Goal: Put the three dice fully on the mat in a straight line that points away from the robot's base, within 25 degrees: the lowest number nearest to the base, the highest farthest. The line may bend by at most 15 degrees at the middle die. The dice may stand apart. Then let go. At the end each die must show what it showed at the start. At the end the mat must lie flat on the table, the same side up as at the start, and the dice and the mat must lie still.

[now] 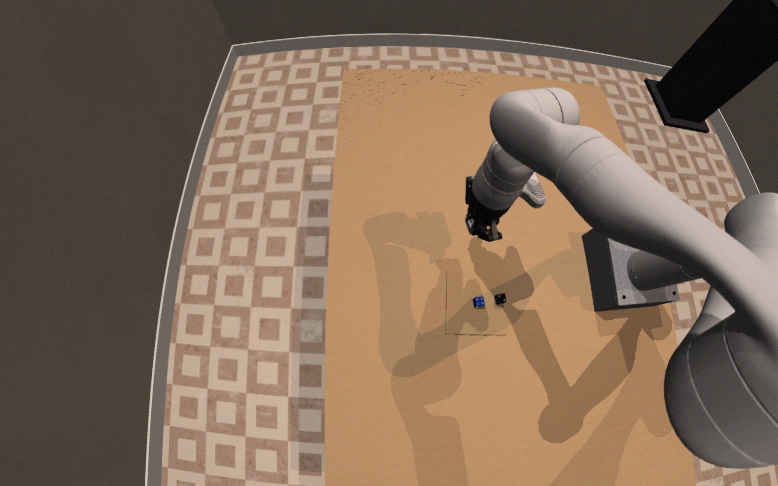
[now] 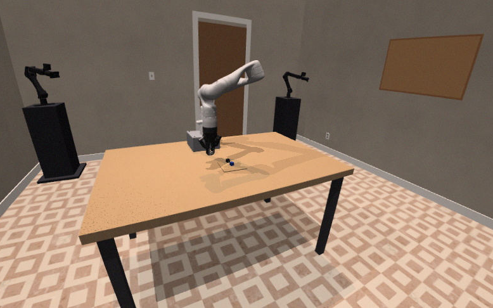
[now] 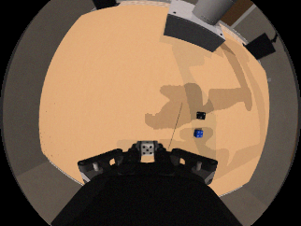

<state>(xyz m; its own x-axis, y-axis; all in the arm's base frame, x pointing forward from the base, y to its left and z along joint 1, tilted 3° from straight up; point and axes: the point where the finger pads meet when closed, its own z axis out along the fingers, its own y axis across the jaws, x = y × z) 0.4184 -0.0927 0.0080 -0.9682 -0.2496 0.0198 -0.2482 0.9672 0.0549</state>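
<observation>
Now: hand 140 mm to the right of the blue die, 110 mm above it and 30 mm past it. Round my hand: mat: 140 mm to the left, 120 mm below, 30 mm behind; then black die: 130 mm to the left, 110 mm below, 80 mm behind; then white die: 10 mm below.
</observation>
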